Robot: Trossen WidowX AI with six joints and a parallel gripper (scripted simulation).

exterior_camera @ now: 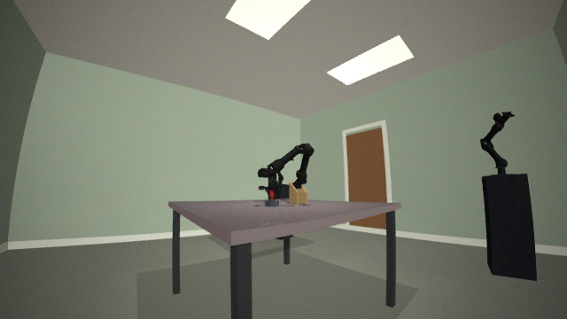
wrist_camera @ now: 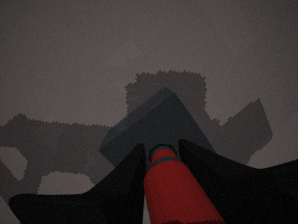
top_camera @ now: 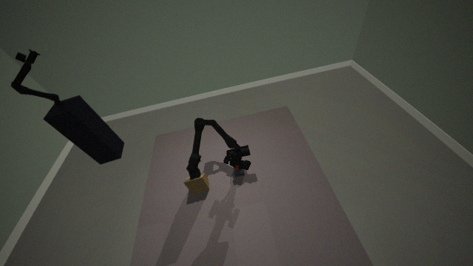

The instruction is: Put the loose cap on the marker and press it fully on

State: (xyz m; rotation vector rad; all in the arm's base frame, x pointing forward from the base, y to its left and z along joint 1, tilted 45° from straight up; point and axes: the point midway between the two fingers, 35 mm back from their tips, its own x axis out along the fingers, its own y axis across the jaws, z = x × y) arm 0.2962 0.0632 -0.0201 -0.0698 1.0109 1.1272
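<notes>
Now: the holder block 20 mm below my gripper tip and 10 mm to the right of it. From my gripper tip the other things lie so: red cap 50 mm above, 10 mm to the right.
</notes>
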